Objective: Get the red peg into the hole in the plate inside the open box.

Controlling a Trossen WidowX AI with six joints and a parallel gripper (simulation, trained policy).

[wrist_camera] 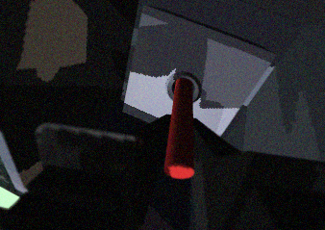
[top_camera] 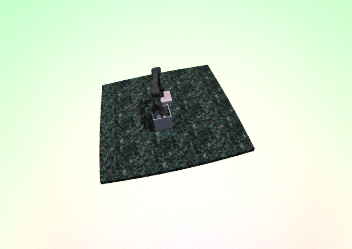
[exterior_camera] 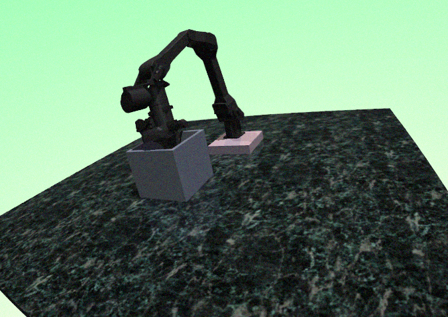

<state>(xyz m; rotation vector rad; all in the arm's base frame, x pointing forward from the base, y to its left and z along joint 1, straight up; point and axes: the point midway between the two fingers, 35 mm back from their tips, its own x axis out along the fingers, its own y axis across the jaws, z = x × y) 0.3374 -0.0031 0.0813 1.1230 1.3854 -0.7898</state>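
Right now the red peg is 10 mm to the right of my gripper tip. The rest, counted from my gripper tip: pale plate (30 mm below, 10 mm to the right, 10 mm ahead).
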